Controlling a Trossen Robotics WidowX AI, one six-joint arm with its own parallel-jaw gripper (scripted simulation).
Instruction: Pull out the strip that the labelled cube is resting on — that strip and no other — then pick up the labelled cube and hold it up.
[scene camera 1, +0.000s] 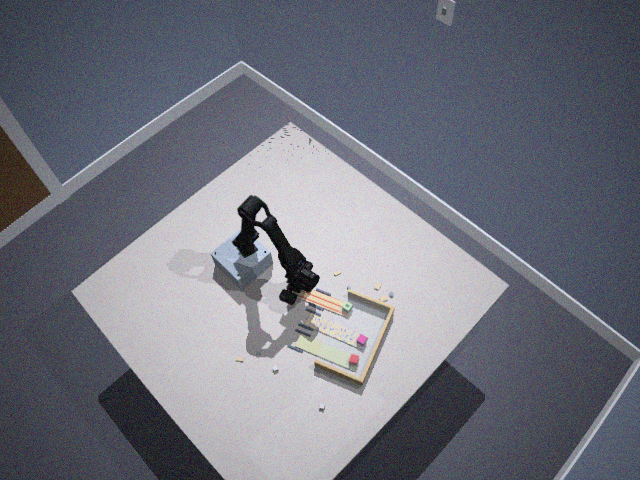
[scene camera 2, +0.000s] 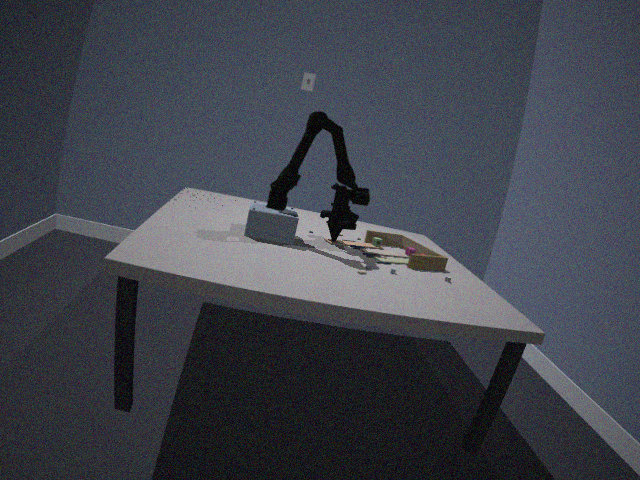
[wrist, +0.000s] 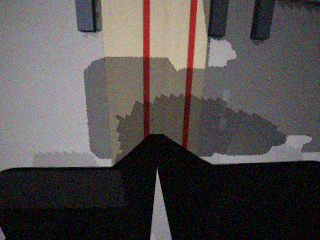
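A striped strip (wrist: 155, 65) is visible. So is my gripper (scene camera 2: 333, 241), which can be seen in the wrist view (wrist: 156, 141) as well.
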